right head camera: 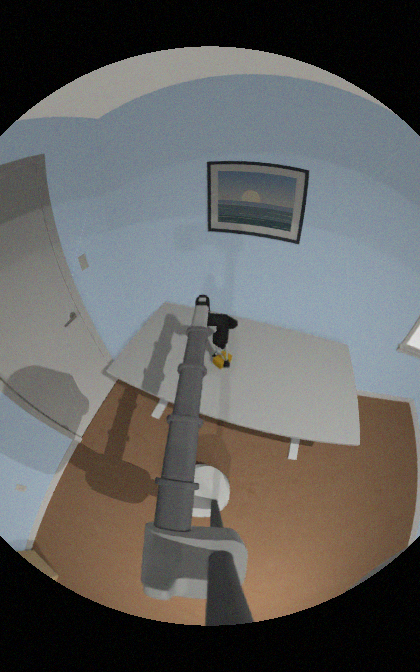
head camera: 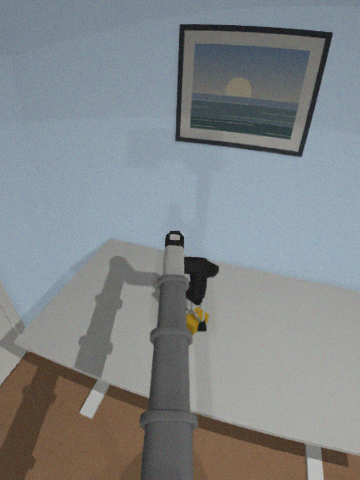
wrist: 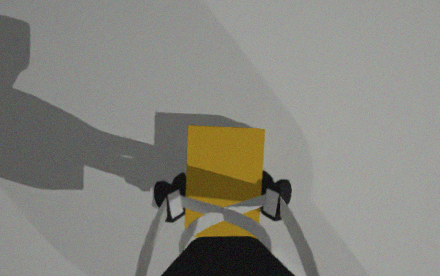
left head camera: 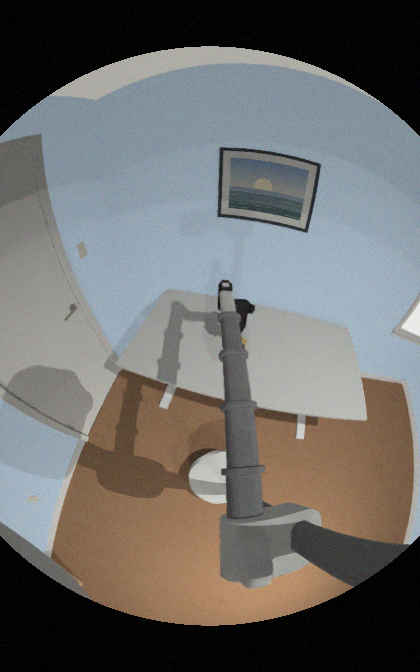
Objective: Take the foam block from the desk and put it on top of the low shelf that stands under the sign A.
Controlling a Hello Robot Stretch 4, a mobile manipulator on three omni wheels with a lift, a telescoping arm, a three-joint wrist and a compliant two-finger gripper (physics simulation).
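Frame: origin at the robot's base, x back, y right, z up, level; centimetres.
Where they show: gripper, fingertip midpoint: [head camera: 193, 324] [wrist: 222, 187].
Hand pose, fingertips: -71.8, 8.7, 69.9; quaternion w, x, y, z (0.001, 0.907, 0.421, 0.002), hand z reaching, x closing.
Note:
After its pixels a point has its place, as x, y, z.
The foam block [head camera: 193, 324] {-68.9, 8.4, 74.0} [left head camera: 244, 342] [right head camera: 218, 360] [wrist: 225, 150] {-74.7, 11.4, 74.0} is yellow and box-shaped, at the desk [head camera: 280, 350] {-60.5, 42.0, 69.3} [left head camera: 310, 365] [right head camera: 300, 380] [wrist: 370, 100] {-68.5, 25.4, 69.2}. My gripper [wrist: 222, 187] {-71.8, 8.7, 69.9} is shut on the foam block, one dark fingertip pressed against each side in the wrist view. In the right head view the gripper [right head camera: 220, 359] shows around the block, beside the arm; in the left head view the arm hides most of it. Whether the block touches the desk top I cannot tell. The low shelf and the sign A do not show in these views.
A framed sea picture [head camera: 245, 95] {-117.0, 25.5, 150.0} [left head camera: 269, 189] [right head camera: 257, 201] hangs on the blue wall behind the desk. A grey door [left head camera: 30, 300] [right head camera: 30, 310] is at the left. My arm [head camera: 171, 370] {-30.7, 0.2, 112.0} [left head camera: 241, 440] [right head camera: 182, 440] reaches over the desk's front edge. A round white thing [left head camera: 207, 475] [right head camera: 212, 487] is below the arm.

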